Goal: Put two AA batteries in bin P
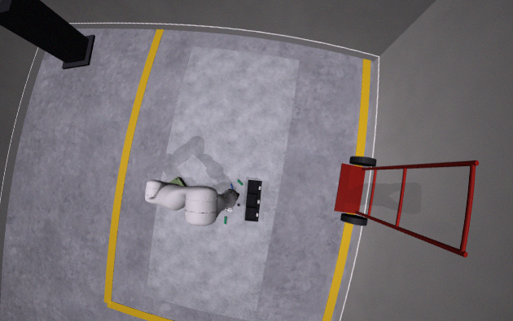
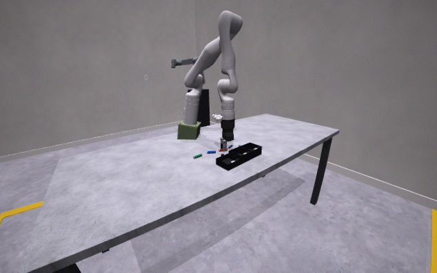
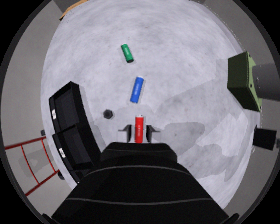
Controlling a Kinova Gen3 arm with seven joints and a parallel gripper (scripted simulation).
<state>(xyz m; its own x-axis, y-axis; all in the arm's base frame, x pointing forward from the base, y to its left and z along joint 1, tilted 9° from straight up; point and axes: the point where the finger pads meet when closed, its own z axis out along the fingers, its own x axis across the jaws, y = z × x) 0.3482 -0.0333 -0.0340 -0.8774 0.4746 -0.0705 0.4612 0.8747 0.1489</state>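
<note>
Now: the red battery 20 mm below my hand. Also, from my hand: small dark thing: 40 mm ahead, 50 mm to the right, 20 mm below; then black bin: 130 mm ahead, 20 mm to the right.
</note>
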